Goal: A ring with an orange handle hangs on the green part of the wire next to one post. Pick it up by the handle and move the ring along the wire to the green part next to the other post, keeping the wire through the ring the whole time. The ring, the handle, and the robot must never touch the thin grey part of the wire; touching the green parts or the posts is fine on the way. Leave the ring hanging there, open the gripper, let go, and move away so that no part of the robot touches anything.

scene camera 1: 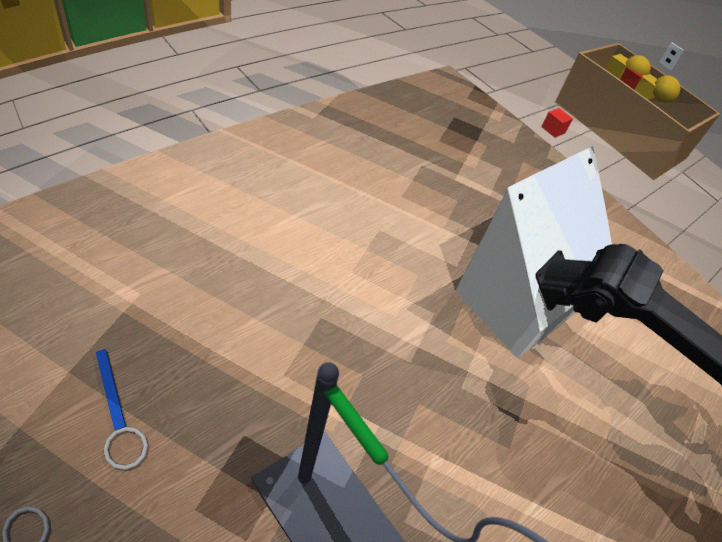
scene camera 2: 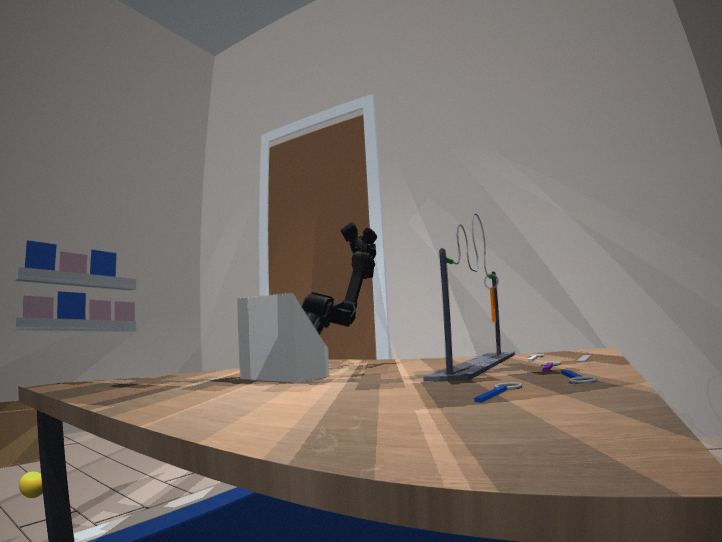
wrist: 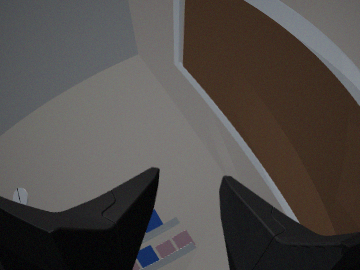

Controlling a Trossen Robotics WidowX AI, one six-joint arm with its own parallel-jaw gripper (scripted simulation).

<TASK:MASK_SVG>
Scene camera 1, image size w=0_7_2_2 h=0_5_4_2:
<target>blue-handled ring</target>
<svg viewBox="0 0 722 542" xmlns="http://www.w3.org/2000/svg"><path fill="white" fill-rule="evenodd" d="M97 351L96 354L115 430L106 439L104 445L105 460L113 468L128 470L140 465L139 463L144 460L147 454L148 442L146 436L137 428L130 428L125 425L106 349ZM122 432L136 433L141 437L144 445L141 452L142 455L135 462L128 465L116 464L110 458L108 450L112 439Z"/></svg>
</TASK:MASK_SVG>
